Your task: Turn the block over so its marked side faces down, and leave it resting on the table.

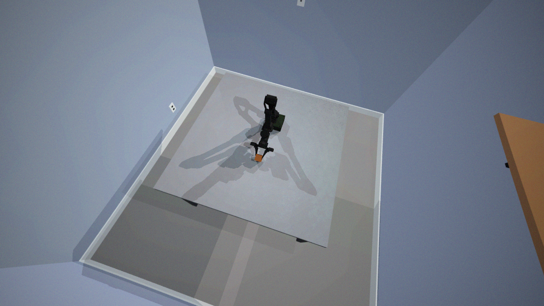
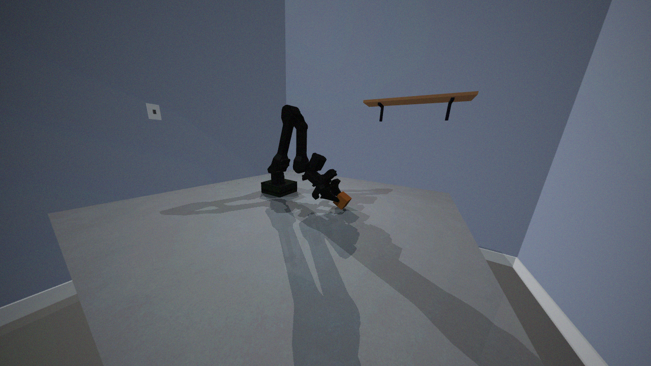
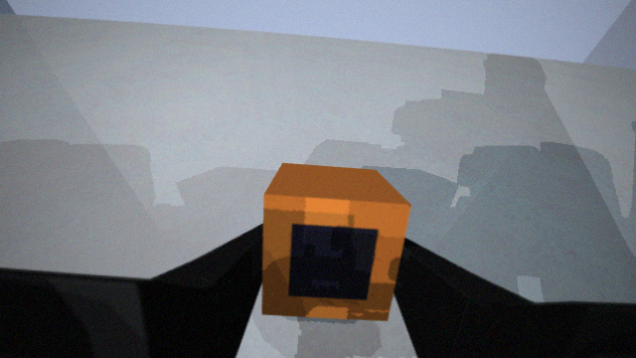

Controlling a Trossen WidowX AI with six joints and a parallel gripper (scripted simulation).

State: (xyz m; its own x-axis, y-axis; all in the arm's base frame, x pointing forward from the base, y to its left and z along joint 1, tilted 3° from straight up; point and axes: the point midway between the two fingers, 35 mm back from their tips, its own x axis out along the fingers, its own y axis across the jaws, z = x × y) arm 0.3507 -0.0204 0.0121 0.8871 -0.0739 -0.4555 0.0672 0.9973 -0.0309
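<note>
Now: the orange block 10 mm behind my gripper tip.
</note>
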